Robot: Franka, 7 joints.
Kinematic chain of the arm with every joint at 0, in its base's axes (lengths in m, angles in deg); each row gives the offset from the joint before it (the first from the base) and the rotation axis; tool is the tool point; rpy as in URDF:
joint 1: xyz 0 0 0.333 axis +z
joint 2: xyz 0 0 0 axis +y
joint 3: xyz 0 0 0.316 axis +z
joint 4: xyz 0.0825 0 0 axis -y
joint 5: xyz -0.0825 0 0.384 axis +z
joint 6: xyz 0 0 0 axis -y
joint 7: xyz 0.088 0 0 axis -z
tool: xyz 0 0 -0.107 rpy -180 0 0
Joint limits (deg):
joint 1: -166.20..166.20
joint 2: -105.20..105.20
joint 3: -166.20..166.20
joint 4: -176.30..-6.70
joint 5: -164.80..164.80
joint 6: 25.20..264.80
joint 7: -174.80..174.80
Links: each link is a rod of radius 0.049 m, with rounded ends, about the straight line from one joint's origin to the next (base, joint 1, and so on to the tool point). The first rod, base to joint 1, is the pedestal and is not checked.
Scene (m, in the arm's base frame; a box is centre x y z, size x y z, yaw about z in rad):
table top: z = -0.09
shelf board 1: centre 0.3 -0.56 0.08 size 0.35 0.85 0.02 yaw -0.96
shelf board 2: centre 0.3 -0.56 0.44 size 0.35 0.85 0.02 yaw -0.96
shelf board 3: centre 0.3 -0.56 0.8 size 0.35 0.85 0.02 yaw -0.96
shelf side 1: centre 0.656 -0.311 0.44 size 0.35 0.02 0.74 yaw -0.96
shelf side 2: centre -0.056 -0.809 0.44 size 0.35 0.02 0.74 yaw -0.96
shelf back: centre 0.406 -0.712 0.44 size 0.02 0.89 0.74 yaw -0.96
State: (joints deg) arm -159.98 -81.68 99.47 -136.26 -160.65 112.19 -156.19
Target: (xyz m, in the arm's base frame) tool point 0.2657 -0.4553 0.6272
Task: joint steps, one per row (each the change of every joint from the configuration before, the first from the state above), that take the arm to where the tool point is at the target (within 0.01 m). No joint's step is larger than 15 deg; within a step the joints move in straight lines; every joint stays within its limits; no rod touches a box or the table.
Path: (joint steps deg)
1: 11.66 1.13 0.13 -13.35 0.91 1.41 0.00
2: 11.66 1.13 0.12 -13.34 0.90 1.41 0.00
3: 11.65 1.13 0.13 -13.35 0.91 1.41 0.00
4: -4.35 -4.15 -12.04 4.87 1.51 -2.59 0.00
5: -4.34 -4.15 -12.05 4.87 1.51 -2.59 0.00
6: -4.35 -4.14 -12.04 4.88 1.51 -2.59 0.00
7: -4.35 -4.15 -12.04 4.87 1.50 -2.58 0.00
8: -5.75 6.35 4.78 10.83 -1.81 0.46 0.00
9: -5.74 6.35 4.77 10.83 -1.81 0.47 0.00
10: -5.75 6.35 4.78 10.84 -1.82 0.46 0.00

